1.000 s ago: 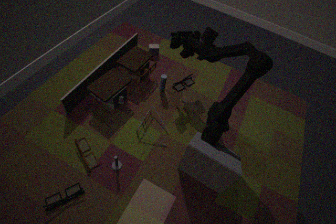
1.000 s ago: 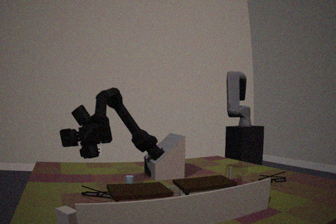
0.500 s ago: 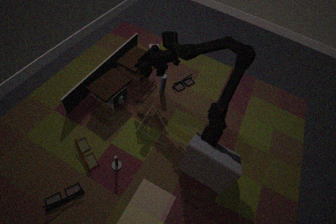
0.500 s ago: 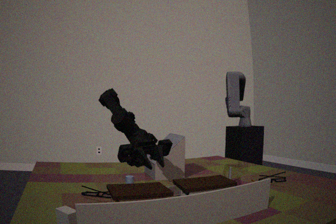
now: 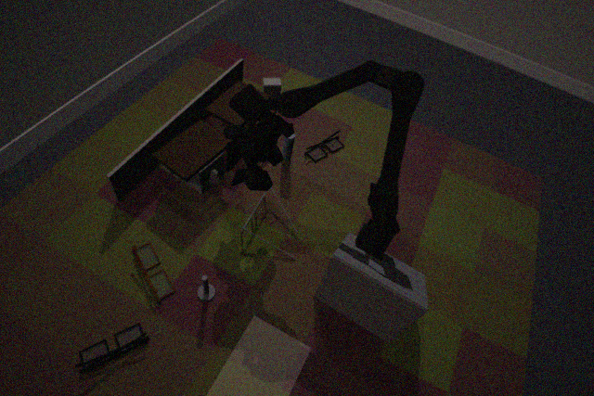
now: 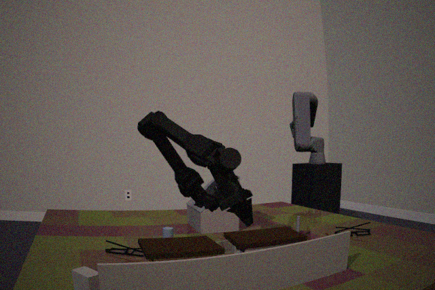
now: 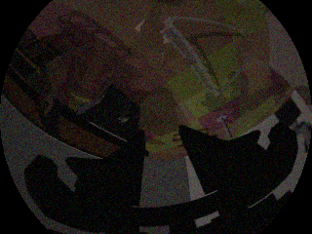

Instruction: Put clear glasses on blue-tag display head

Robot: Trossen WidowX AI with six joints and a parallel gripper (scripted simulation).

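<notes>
Right now my gripper tip is 24 cm to the right of the white post, 10 cm past it and 8 cm above it. Also, from my gripper tip: brown display head: 24 cm to the right, 12 cm ahead, 5 cm below; then low white barrier: 25 cm ahead, 13 cm to the right, 5 cm below.
</notes>
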